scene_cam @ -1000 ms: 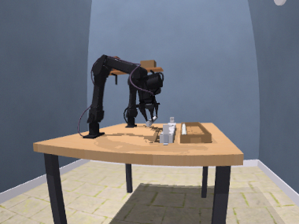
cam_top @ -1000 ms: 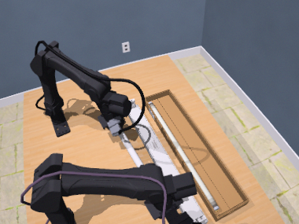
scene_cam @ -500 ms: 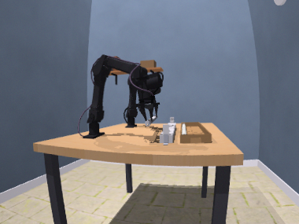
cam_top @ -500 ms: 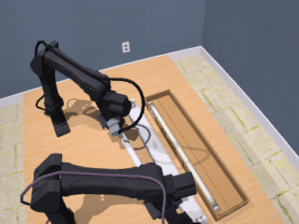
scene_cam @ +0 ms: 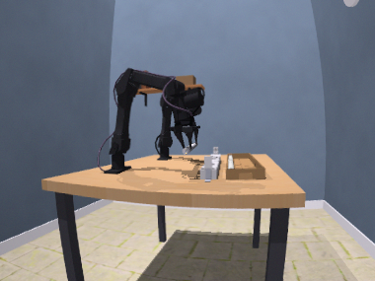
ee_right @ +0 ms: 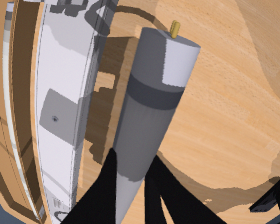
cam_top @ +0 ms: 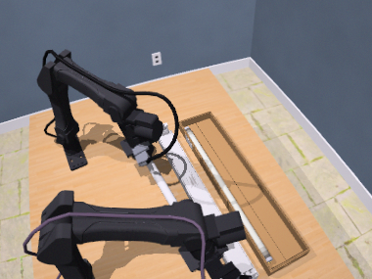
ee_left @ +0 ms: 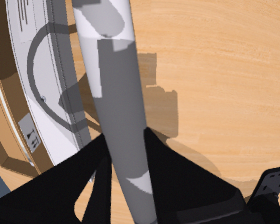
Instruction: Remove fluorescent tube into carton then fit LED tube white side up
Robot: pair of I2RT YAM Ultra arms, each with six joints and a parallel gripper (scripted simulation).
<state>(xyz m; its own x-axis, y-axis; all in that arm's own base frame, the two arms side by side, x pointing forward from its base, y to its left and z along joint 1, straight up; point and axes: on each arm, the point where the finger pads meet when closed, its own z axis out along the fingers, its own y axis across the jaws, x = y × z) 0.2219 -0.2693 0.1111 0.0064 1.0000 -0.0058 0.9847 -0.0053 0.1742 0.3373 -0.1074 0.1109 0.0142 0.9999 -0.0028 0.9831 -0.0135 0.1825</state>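
The lampholder lies 10 cm ahead of my right hand, 7 cm to the right of it and 4 cm below it. Also, from my right hand: light fixture 23 cm to the left, 6 cm below, 6 cm ahead; then LED tube 22 cm to the left, 4 cm behind, 1 cm below; then old fluorescent tube 26 cm to the left, 14 cm ahead, 9 cm below.
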